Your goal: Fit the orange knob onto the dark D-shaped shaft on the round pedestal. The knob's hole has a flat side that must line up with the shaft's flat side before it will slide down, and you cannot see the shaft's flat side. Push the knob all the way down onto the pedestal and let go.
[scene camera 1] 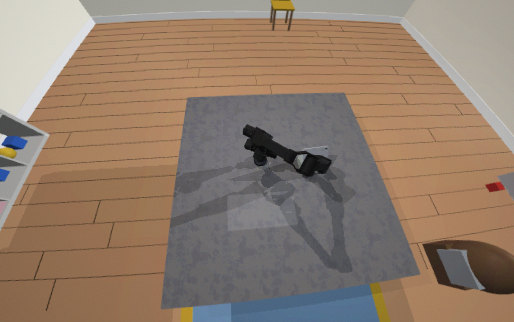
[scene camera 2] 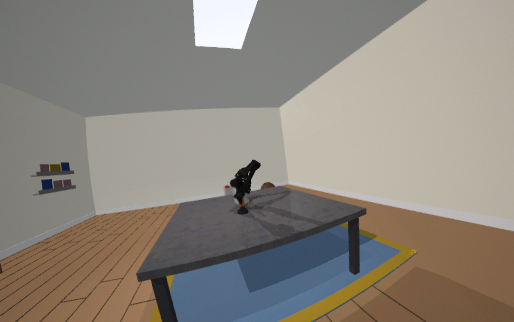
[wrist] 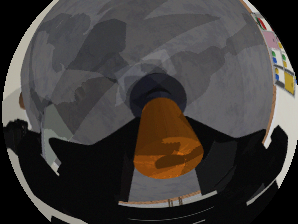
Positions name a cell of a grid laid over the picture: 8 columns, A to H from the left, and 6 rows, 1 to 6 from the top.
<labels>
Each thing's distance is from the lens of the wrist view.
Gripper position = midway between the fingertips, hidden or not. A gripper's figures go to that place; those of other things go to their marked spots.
my gripper (wrist: E4): 0.10 m
orange knob (wrist: E4): 0.05 m
dark round pedestal (wrist: E3): 0.14 m
The marked spots on the dark round pedestal and the orange knob are 0.10 m apart.
</labels>
